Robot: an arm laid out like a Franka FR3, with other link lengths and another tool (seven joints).
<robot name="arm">
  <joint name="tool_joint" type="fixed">
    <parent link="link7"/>
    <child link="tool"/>
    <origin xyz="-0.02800 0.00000 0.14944" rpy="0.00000 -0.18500 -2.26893"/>
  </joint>
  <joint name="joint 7" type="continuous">
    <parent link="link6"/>
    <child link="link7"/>
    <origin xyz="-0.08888 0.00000 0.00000" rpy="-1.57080 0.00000 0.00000"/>
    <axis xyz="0 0 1"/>
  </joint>
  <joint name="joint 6" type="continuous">
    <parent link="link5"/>
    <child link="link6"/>
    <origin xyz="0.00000 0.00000 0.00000" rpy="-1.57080 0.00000 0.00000"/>
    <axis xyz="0 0 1"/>
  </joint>
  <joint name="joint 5" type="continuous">
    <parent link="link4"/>
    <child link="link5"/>
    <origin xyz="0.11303 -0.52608 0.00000" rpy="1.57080 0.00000 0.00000"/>
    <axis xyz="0 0 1"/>
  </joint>
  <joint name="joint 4" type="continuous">
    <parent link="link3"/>
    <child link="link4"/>
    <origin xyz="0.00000 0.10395 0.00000" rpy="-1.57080 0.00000 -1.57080"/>
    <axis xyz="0 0 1"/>
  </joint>
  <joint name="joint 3" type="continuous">
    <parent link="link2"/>
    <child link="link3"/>
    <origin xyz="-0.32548 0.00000 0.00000" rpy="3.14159 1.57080 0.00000"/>
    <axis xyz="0 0 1"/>
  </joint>
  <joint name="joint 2" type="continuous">
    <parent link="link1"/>
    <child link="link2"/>
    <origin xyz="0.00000 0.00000 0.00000" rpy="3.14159 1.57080 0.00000"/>
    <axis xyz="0 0 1"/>
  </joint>
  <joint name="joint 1" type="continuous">
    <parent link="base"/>
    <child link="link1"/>
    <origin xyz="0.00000 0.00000 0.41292" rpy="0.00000 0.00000 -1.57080"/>
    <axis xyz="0 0 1"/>
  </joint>
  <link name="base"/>
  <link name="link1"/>
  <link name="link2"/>
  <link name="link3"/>
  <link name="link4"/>
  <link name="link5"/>
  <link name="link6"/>
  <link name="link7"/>
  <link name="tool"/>
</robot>
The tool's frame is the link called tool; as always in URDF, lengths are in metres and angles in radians. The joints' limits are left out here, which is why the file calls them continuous.
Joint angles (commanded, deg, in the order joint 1, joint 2, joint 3, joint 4, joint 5, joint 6, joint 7), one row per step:
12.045 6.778 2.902 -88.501 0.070 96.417 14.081
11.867 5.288 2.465 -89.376 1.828 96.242 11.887
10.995 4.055 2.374 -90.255 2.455 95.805 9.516
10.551 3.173 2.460 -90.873 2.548 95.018 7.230
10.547 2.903 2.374 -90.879 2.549 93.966 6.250
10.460 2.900 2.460 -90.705 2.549 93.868 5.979
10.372 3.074 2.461 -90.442 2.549 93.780 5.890
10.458 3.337 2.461 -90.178 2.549 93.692 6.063
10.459 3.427 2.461 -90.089 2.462 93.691 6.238
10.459 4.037 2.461 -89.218 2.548 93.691 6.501
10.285 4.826 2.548 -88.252 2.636 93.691 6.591
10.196 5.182 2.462 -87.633 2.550 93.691 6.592
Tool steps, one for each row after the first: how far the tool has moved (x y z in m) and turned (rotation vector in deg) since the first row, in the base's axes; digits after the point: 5 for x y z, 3 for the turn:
-0.00660 -0.00453 0.01011 1.654 -0.067 1.436
-0.01119 -0.01618 0.01607 2.148 0.055 2.812
-0.01668 -0.02085 0.01940 2.076 0.503 4.760
-0.02029 -0.02225 0.02081 1.914 1.246 5.684
-0.02036 -0.02216 0.02264 1.931 1.160 5.959
-0.01926 -0.02310 0.02310 1.939 1.156 5.965
-0.01830 -0.02182 0.02237 1.935 1.251 5.880
-0.01776 -0.02201 0.02216 1.854 1.243 5.710
-0.01416 -0.02125 0.02379 2.012 1.013 5.446
-0.00945 -0.02143 0.02405 2.172 0.862 5.264
-0.00667 -0.02353 0.02621 2.143 0.586 5.096

